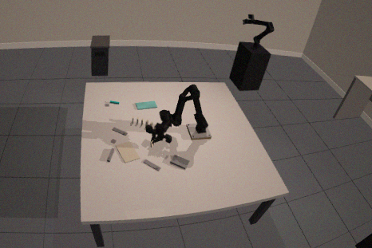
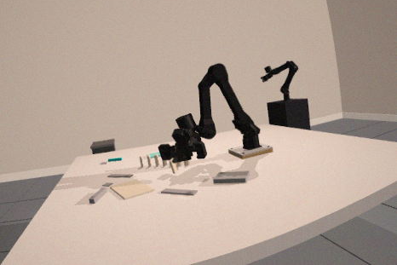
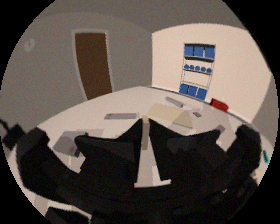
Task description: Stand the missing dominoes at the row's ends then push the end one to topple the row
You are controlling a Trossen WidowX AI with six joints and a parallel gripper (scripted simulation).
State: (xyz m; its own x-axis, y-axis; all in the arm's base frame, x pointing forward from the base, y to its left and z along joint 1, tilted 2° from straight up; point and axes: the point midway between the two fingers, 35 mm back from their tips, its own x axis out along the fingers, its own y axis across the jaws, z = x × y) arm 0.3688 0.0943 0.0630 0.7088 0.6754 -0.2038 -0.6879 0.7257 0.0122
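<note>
My gripper tip is 16 cm short of the beige card and 7 cm above it. From my gripper tip the other things lie so: teal plate: 46 cm to the right, 7 cm behind, 6 cm below; flat grey strip: 13 cm to the left, 7 cm below, 2 cm ahead; dark grey slab: 16 cm behind, 13 cm to the left, 6 cm below.
</note>
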